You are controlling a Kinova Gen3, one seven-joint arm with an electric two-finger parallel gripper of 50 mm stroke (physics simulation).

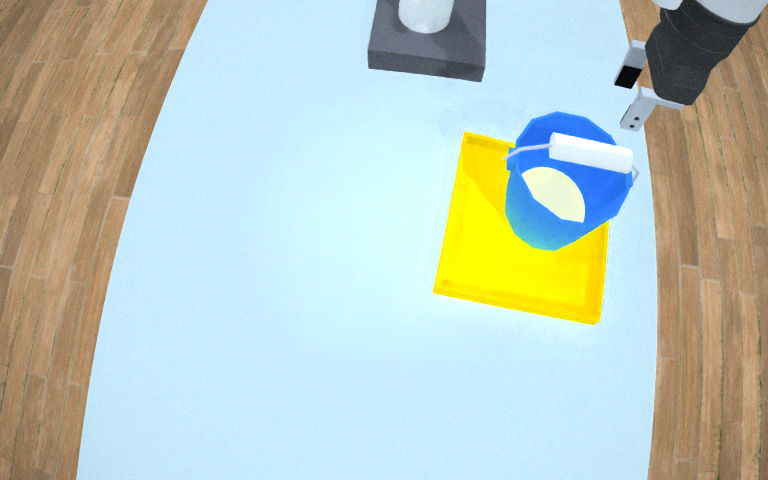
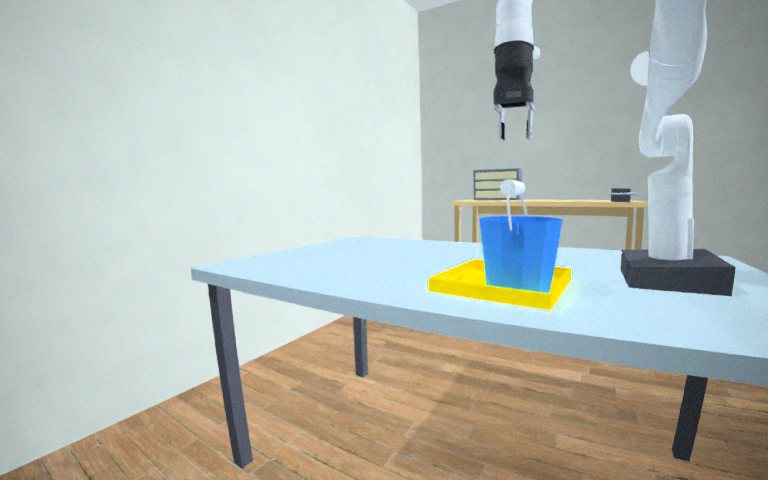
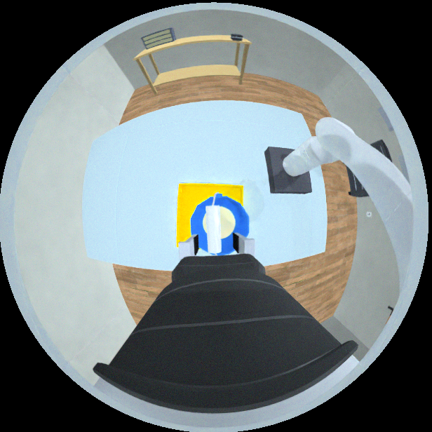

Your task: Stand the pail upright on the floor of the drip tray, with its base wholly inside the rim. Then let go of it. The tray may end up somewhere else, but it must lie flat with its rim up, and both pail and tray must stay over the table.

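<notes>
A blue pail with a white grip on its raised wire handle stands upright in the yellow drip tray. It stands toward the tray's corner on the robot base's side; its base looks inside the rim, though the near rim is partly hidden in places. The tray lies flat on the table with its rim up. My gripper is open and empty, well above the pail's handle and apart from it.
The pale blue table carries the dark robot base beside the tray. The tray lies near one long table edge. A wooden bench stands beyond the table.
</notes>
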